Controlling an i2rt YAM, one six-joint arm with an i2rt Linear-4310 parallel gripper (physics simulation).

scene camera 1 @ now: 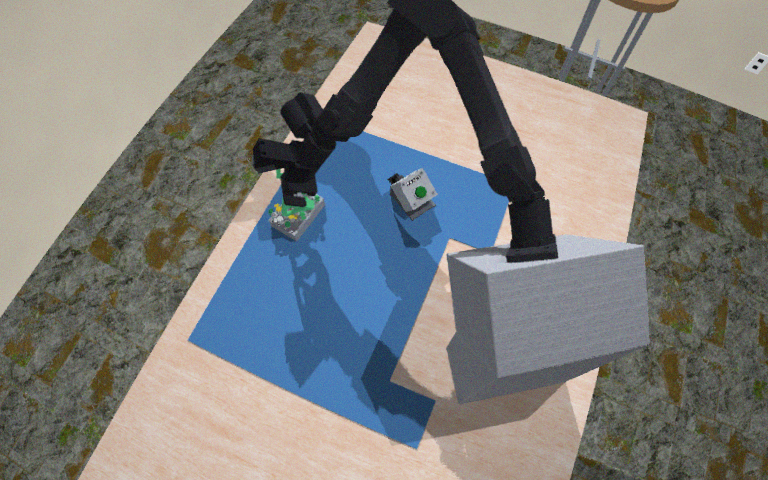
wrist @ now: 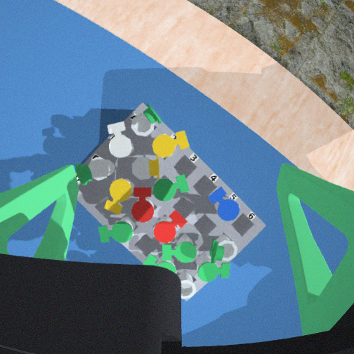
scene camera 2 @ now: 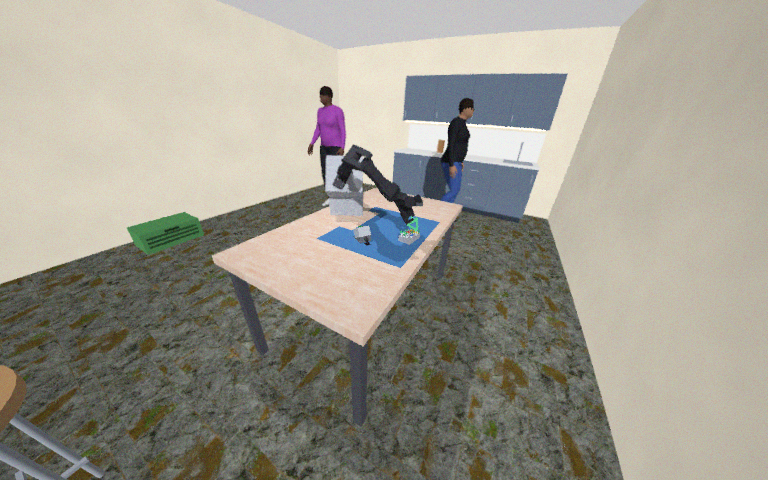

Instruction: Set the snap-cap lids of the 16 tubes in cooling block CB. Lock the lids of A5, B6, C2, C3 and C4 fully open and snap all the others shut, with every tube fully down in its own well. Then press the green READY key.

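Seen in the pictures: gripper, between the fingertips: (scene camera 1: 281, 196) (scene camera 2: 414, 226); arm's base, origin of its link: (scene camera 1: 533, 249) (scene camera 2: 344, 173).
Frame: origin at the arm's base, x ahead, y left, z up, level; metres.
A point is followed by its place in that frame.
Observation:
Cooling block CB (wrist: 256, 226) (scene camera 1: 293, 230) @(x 0.447, y -0.151, z -0.287 m) (scene camera 2: 408, 238) @(x 0.443, y -0.248, z -0.274 m) lies on the blue mat. My gripper (wrist: 177, 175) (scene camera 2: 412, 227) @(x 0.469, y -0.200, z -0.221 m) is open above it, green fingers on either side. In the wrist view, the A5 blue lid (wrist: 228, 209), C2 yellow lid (wrist: 120, 190), C3 dark red lid (wrist: 142, 210) and C4 red lid (wrist: 165, 231) look shut. The B6 green lid (wrist: 216, 250) stands open, as do the A1 green lid (wrist: 151, 114), B2 yellow lid (wrist: 154, 167) and C1 dark green lid (wrist: 83, 174). The D6 tube (wrist: 187, 289) is open, its lid hidden. The READY key (scene camera 1: 420, 192) @(x 0.166, y -0.238, z -0.235 m) is green.
The key's pale box (scene camera 1: 403, 198) @(x 0.203, y -0.232, z -0.255 m) (scene camera 2: 362, 231) @(x 0.189, y -0.290, z -0.243 m) stands on the blue mat (scene camera 1: 243, 316) @(x 0.530, y 0.052, z -0.304 m). The arm is mounted on a large grey pedestal (scene camera 1: 566, 316) @(x -0.018, y 0.124, z 0.060 m) (scene camera 2: 346, 204) @(x -0.012, y 0.062, z -0.225 m). The table edge runs close beside the block. Two people (scene camera 2: 330, 125) (scene camera 2: 457, 138) stand beyond the table.

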